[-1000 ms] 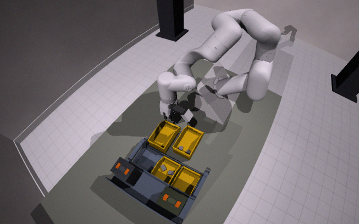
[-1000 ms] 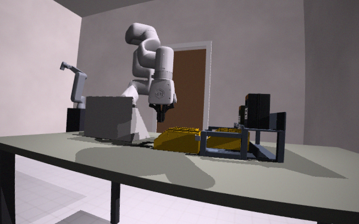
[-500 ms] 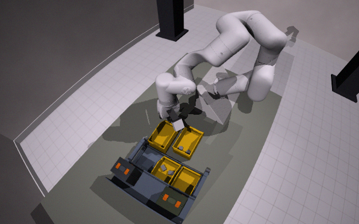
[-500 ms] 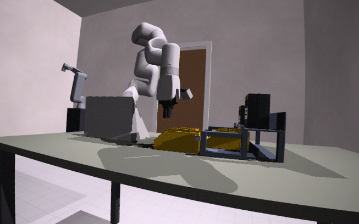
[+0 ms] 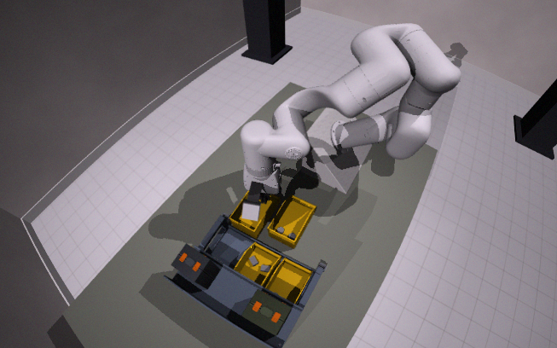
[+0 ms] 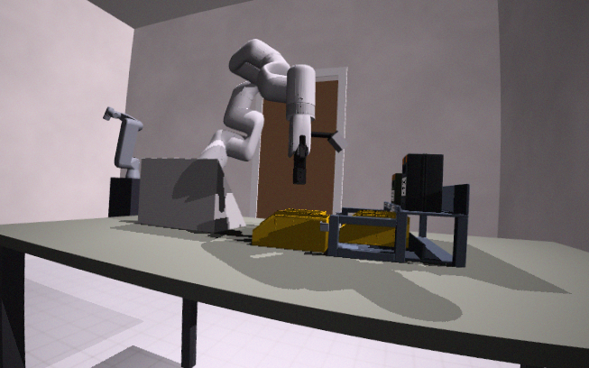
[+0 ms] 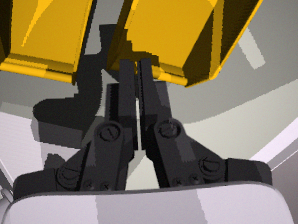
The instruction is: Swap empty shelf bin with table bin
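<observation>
My gripper is now 100 mm short of the shelf's front bar, 70 mm to the right of it and 160 mm above it. The rest, counted from my hand: black box 290 mm ahead, 40 mm to the right, 10 mm below.
</observation>
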